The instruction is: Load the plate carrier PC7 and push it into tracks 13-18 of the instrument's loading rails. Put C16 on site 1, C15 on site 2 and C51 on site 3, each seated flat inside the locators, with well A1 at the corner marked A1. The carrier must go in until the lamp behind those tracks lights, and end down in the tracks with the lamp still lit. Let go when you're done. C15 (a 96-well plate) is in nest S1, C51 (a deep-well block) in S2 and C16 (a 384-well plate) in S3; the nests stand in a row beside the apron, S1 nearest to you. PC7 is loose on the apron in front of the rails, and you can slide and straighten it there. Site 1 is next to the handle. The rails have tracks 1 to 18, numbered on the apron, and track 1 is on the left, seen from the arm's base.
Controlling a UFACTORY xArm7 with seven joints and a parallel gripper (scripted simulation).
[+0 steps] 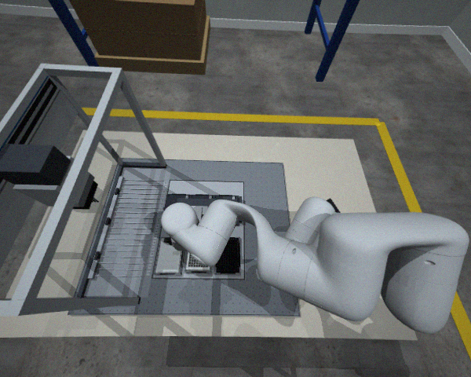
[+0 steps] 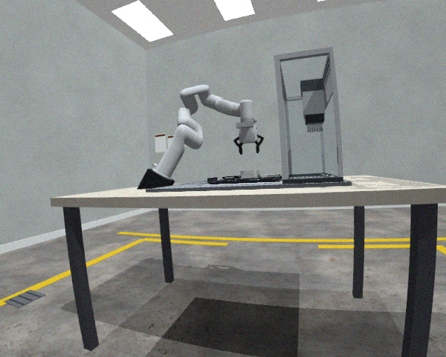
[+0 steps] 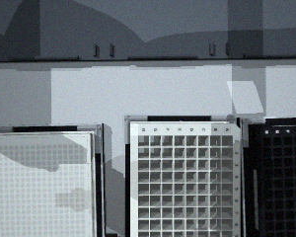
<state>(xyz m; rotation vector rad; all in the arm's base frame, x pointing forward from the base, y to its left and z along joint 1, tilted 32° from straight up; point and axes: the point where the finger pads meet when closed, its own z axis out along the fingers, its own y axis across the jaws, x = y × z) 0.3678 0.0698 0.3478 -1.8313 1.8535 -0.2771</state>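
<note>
The white 384-well plate C16 is 12 cm below my hand. The rest, counted from my hand: black 96-well plate C15: 11 cm behind, 14 cm below; nest S2: 15 cm below; small white corner mark: 4 cm behind, 7 cm to the right, 14 cm below.
</note>
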